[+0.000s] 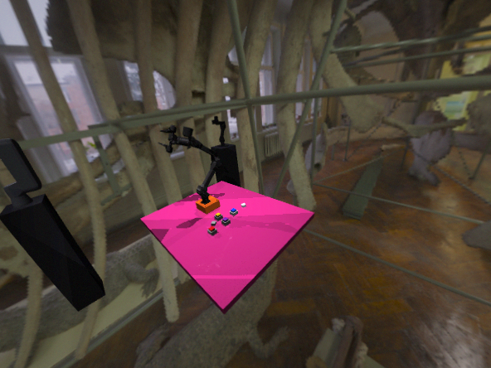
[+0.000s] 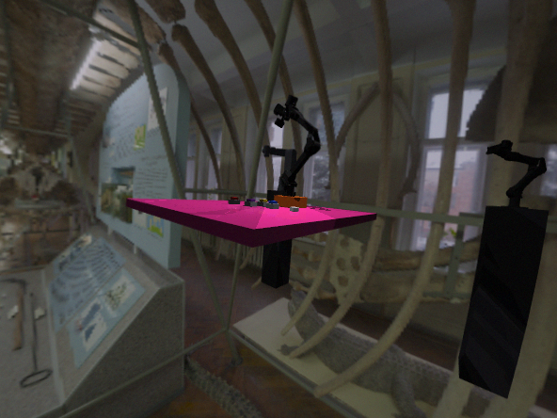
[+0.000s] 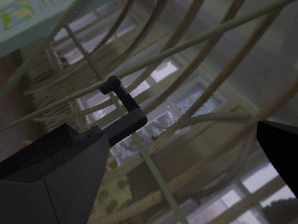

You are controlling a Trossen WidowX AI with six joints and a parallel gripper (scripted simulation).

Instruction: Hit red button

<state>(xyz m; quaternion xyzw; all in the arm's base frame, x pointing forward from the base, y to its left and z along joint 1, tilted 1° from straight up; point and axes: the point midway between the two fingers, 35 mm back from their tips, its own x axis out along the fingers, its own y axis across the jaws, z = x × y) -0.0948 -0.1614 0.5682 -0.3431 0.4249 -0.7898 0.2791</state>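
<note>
My gripper tip is now 61 cm above the red button, 41 cm short of it and 4 cm to the right of it. Round my gripper tip: purple button 61 cm below, 40 cm ahead, 17 cm to the left; then blue button 61 cm below, 35 cm ahead, 28 cm to the left.
</note>
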